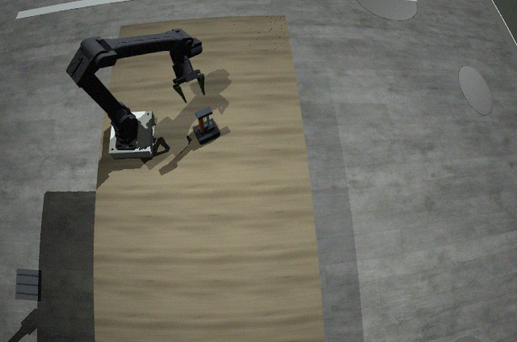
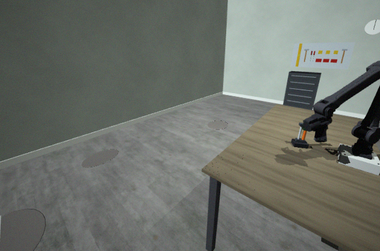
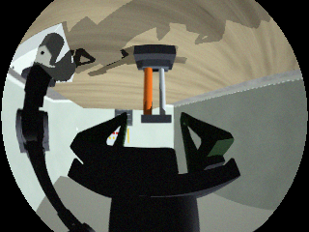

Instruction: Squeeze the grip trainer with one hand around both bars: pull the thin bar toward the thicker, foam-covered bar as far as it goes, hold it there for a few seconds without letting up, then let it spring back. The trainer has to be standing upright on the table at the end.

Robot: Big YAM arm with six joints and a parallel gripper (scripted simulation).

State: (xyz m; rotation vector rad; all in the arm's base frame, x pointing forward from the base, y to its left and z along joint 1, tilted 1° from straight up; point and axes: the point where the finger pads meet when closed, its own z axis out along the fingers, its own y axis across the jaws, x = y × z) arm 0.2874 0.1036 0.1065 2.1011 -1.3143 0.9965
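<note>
Right now my hand is 70 mm above the thin bar, 60 mm to the left of it and 50 mm short of it.
</note>
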